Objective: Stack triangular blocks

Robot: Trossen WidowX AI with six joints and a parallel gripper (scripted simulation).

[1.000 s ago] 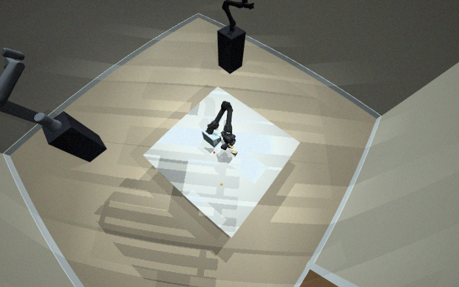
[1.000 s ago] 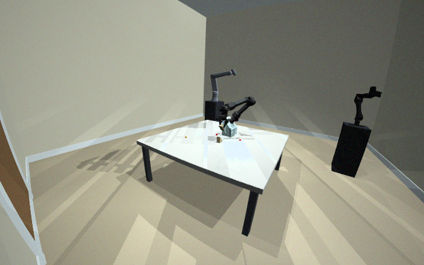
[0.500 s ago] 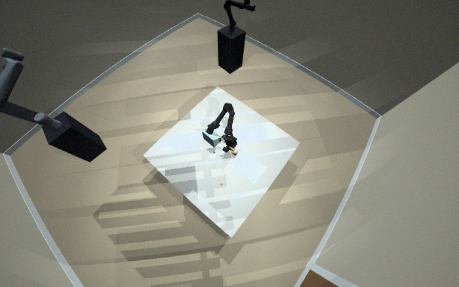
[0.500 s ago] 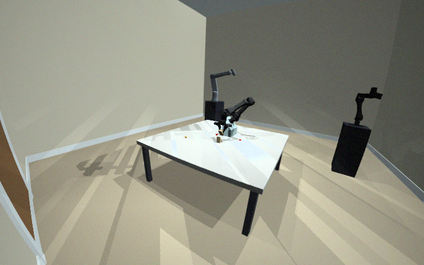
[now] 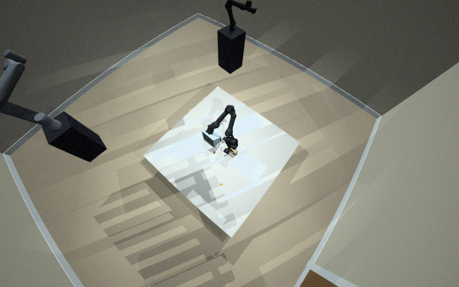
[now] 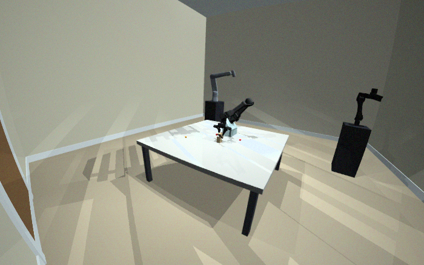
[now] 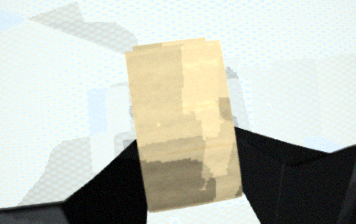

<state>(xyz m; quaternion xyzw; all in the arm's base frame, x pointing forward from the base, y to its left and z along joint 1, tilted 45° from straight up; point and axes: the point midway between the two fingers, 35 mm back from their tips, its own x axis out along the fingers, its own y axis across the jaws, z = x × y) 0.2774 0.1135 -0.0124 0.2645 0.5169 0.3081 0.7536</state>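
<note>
My gripper tip is now 1 cm below the tan block and 1 cm past it. Also, from my gripper tip: red cube 15 cm to the right, 14 cm behind, 5 cm below; then orange cube 34 cm to the right, 18 cm ahead, 6 cm below.
</note>
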